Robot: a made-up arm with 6 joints.
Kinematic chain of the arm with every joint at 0, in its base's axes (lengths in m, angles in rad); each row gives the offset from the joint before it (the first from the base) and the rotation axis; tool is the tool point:
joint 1: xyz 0 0 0.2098 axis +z
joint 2: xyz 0 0.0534 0 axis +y
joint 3: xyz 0 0 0.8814 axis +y
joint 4: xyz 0 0 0.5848 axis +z
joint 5: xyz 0 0 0 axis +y
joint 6: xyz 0 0 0.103 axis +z
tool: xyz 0 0 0
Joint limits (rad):
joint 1: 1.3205..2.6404
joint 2: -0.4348..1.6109
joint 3: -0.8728..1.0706
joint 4: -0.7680..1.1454
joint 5: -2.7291..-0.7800
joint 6: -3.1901..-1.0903
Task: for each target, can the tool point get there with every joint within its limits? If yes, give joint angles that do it. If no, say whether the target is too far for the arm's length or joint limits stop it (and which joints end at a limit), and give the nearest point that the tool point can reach.
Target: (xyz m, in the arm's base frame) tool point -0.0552 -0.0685 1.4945
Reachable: yes | joints 2.2886 0.2758 -0.6998 -0.5599 -2.4886 -2.1032
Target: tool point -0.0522 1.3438 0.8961
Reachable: yes | joints 1.5988 1.0277 0.3049 0.4282 -1.1384 -2.3348
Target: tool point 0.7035 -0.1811 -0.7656
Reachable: no: joint limits stop it (at a limit: joint 1, joint 2, joint 3, joint 4) | nearest point 0.3095 1.1059 -0.2842 | short by 1.429 m
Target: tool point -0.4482 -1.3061 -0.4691
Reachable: no: joint limits stop it (at a limit: joint 1, joint 2, joint 3) | nearest point -0.2936 -0.9187 1.0620 | short by 1.587 m
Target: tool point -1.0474 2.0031 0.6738
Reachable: no: too far | nearest point -0.7013 1.3412 0.5205 | short by 0.763 m
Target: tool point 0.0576 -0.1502 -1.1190
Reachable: no: joint limits stop it (at a limit: joint 1, joint 2, joint 3, joint 4, joint 5) | nearest point -1.0461 0.5874 -0.4019 | short by 1.509 m
